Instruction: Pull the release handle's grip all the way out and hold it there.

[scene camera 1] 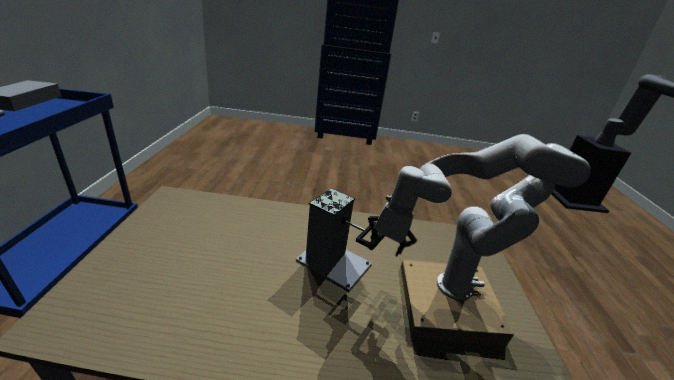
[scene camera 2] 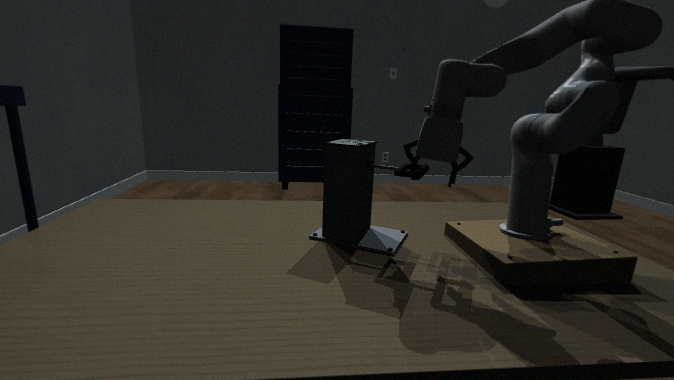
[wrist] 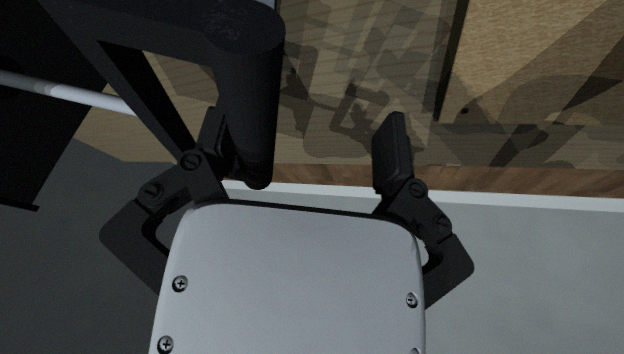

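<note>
The release handle is a black triangular grip [scene camera 1: 367,244] [scene camera 2: 411,173] [wrist: 252,100] on a thin pale rod [scene camera 1: 356,226] [scene camera 2: 385,168] [wrist: 92,97]. A stretch of the rod shows between the grip and the dark upright housing [scene camera 1: 327,237] [scene camera 2: 347,192]. My gripper [scene camera 1: 384,249] [scene camera 2: 433,179] [wrist: 312,113] is open wide. In the wrist view the grip's round bar stands between the fingers, close beside the left finger, which is on the housing side of the bar and partly hidden by it. The right finger is well apart from the bar. Whether the left finger touches the bar is unclear.
The housing stands on a pale base plate [scene camera 1: 347,272] [scene camera 2: 392,240] bolted to the wooden table [scene camera 1: 200,280] [scene camera 2: 175,300]. My arm's wooden base block [scene camera 1: 425,300] [scene camera 2: 480,235] is to the right. A blue cart [scene camera 1: 117,160] stands at the left, and a dark cabinet [scene camera 1: 352,90] [scene camera 2: 315,120] at the back.
</note>
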